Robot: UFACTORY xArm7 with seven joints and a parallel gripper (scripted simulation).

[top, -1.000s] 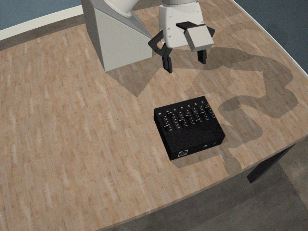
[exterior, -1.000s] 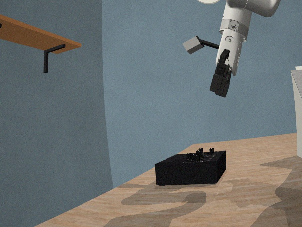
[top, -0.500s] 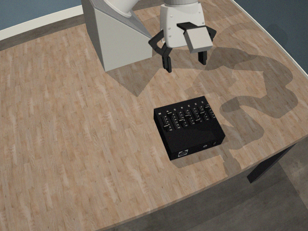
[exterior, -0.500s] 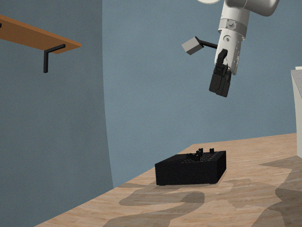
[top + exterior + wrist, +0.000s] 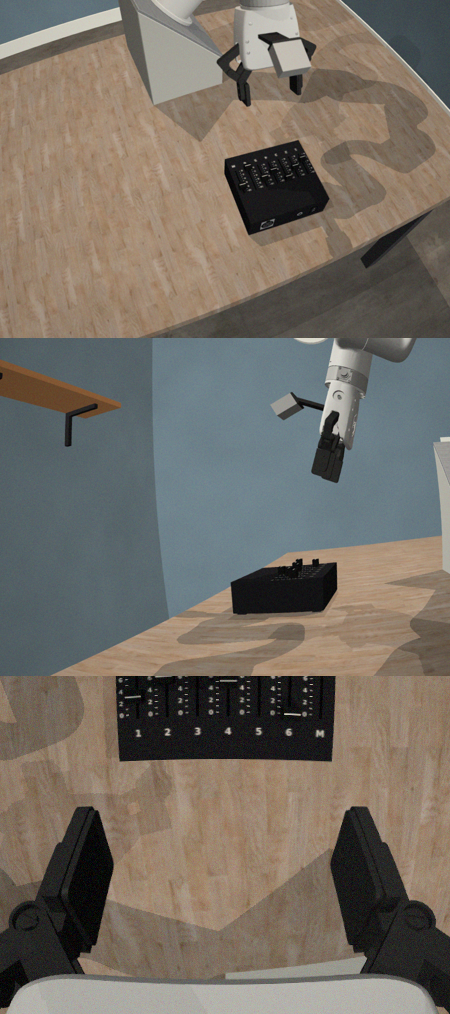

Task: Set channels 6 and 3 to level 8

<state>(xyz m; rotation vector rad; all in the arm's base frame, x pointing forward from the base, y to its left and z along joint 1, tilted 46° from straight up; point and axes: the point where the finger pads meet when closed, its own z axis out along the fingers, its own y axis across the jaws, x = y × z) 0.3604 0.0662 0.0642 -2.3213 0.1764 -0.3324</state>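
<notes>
Right now the channel 3 fader cap is 8 cm ahead of my hand, 2 cm to the left of it and 15 cm below it. From my hand the other things lie so: master fader cap (7 cm ahead, 7 cm to the right, 15 cm below); then channel 5 fader cap (7 cm ahead, 3 cm to the right, 15 cm below); then channel 6 fader cap (4 cm ahead, 5 cm to the right, 15 cm below).
</notes>
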